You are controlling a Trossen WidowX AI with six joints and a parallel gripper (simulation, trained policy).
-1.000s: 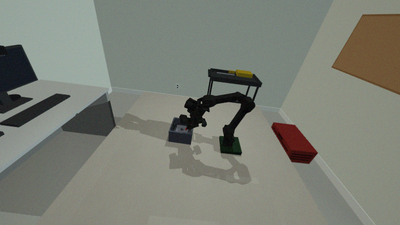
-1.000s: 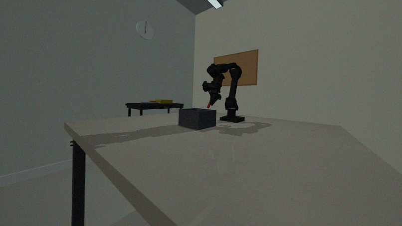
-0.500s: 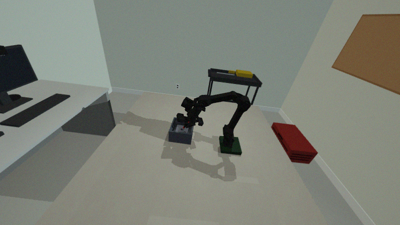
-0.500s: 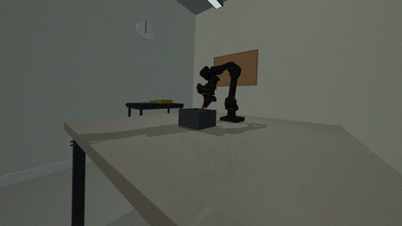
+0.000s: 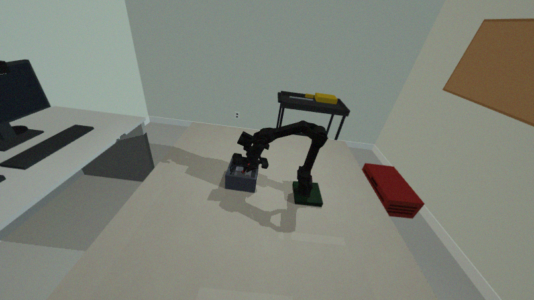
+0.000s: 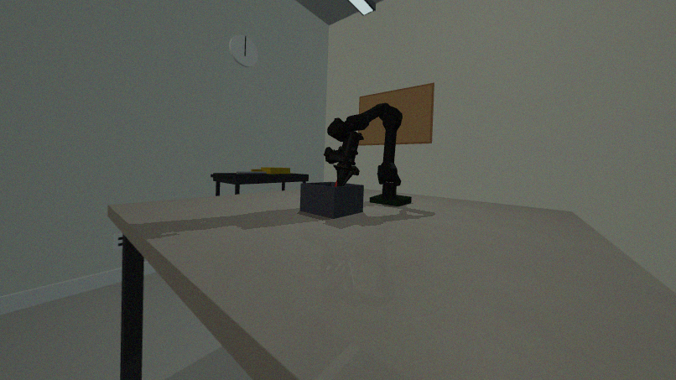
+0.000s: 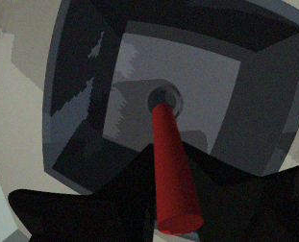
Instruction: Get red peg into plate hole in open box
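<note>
Now: the red peg 2 cm above my gripper tip and 1 cm to the right of it. Round my gripper tip: dark box 6 cm below, 2 cm to the right, 2 cm ahead; plate 4 cm below, 2 cm to the right, 2 cm ahead.
</note>
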